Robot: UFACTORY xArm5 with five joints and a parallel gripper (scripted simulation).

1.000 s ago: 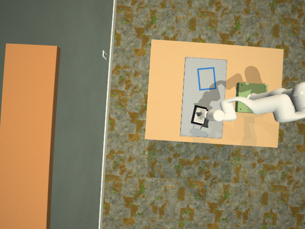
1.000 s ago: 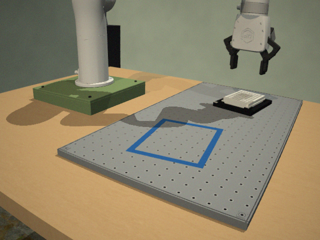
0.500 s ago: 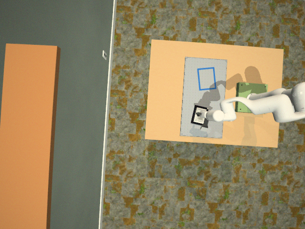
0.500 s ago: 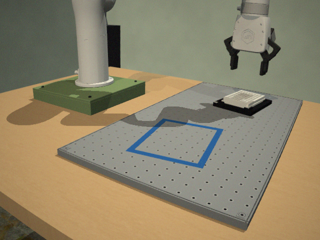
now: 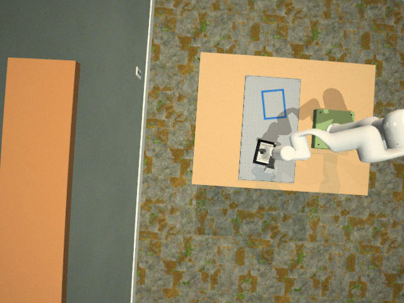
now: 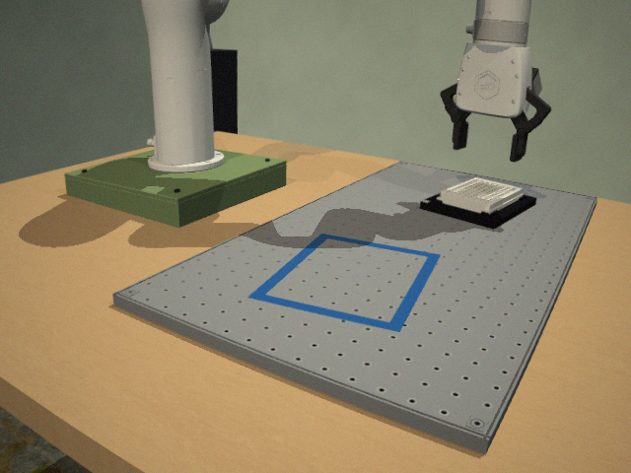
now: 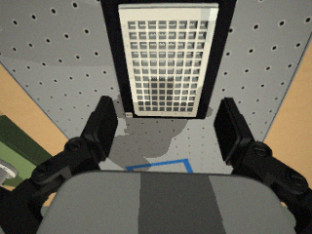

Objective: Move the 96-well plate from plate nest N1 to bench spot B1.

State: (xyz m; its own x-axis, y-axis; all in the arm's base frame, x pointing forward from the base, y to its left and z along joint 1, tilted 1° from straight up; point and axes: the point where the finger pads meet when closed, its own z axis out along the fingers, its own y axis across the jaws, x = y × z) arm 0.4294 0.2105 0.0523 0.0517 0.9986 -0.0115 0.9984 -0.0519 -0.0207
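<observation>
Now: hand 70 mm above the white 96-well plate. From my hand the other things lie so: black plate nest 90 mm below.
</observation>
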